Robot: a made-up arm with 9 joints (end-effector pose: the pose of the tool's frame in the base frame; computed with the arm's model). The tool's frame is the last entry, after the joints. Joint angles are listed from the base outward.
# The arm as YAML. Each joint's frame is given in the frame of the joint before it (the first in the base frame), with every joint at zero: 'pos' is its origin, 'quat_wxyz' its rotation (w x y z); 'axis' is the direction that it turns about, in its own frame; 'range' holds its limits. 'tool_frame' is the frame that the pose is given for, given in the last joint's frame.
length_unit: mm
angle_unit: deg
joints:
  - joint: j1
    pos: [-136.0, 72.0, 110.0]
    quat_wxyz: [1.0, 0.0, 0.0, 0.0]
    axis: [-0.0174, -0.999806, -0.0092]
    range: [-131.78, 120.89]
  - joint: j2
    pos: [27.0, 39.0, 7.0]
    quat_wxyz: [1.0, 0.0, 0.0, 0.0]
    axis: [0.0, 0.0, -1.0]
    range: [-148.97, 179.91]
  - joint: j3
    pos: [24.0, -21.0, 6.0]
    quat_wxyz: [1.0, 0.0, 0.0, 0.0]
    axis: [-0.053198, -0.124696, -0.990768]
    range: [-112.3, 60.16]
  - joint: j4
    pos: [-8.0, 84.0, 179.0]
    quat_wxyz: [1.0, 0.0, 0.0, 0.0]
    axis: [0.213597, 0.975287, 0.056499]
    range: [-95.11, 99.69]
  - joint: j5
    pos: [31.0, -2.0, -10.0]
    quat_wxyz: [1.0, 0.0, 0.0, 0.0]
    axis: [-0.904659, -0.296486, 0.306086]
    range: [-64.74, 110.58]
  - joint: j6
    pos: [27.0, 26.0, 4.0]
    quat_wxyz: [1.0, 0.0, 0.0, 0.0]
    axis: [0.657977, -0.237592, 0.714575]
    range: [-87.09, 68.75]
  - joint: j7
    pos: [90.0, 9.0, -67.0]
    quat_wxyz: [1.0, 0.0, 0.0, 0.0]
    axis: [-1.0, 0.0, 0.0]
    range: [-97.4, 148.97]
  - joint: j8
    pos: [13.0, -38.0, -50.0]
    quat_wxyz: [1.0, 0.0, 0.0, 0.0]
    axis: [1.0, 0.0, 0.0]
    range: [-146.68, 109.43]
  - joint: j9
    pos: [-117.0, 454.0, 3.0]
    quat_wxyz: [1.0, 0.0, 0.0, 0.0]
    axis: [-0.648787, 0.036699, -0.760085]
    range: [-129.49, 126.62]
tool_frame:
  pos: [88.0, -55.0, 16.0]
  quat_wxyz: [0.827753, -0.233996, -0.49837, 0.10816]
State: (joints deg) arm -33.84 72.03 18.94 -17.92 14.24 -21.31 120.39 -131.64 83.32
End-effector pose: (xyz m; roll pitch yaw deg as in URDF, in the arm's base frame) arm 0.2728 0.2089 0.5079 -52.97 -49.38 -100.83
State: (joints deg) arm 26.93 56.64 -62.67 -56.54 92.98 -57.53 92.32 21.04 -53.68
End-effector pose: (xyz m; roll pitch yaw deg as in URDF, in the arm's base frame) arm -0.3273 -0.2171 0.5981 -177.18 -47.65 8.02
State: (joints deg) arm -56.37 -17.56 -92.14 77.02 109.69 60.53 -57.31 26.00 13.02
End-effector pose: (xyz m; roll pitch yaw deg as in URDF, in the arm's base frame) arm 0.1064 0.0503 0.4606 77.20 -56.34 172.68
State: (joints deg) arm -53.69 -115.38 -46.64 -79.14 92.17 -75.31 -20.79 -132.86 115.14
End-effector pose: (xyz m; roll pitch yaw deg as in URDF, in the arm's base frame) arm 0.3258 0.3526 -0.1056 166.39 -19.45 -31.09
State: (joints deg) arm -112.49 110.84 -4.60 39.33 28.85 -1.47 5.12 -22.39 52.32
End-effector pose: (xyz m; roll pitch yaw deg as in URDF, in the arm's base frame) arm -0.3848 0.1699 -0.1983 130.64 27.78 -120.47
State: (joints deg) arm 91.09 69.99 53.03 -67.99 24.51 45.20 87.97 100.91 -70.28
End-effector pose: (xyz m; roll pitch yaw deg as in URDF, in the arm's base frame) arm -0.1418 -0.0708 0.5814 169.06 -30.44 123.86
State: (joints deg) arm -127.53 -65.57 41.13 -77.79 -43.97 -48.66 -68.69 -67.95 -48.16
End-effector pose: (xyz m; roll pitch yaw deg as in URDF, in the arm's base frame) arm 0.1377 0.6706 -0.2740 15.88 10.51 -14.77
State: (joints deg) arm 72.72 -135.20 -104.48 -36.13 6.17 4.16 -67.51 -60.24 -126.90
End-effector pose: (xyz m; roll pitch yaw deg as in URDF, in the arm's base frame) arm -0.2339 -0.2584 0.6694 169.94 5.19 155.44
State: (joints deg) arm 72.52 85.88 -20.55 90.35 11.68 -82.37 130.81 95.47 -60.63
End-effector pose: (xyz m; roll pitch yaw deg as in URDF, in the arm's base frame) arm -0.1567 0.5014 -0.0502 5.21 -17.73 12.22
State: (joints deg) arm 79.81 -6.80 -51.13 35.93 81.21 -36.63 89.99 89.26 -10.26
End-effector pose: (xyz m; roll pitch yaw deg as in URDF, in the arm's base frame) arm 0.0618 0.2370 -0.0254 -170.10 53.39 87.65
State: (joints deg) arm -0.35 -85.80 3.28 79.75 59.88 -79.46 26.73 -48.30 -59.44
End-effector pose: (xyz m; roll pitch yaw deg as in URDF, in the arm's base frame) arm 0.3293 0.0249 0.1425 -4.27 76.19 -155.02
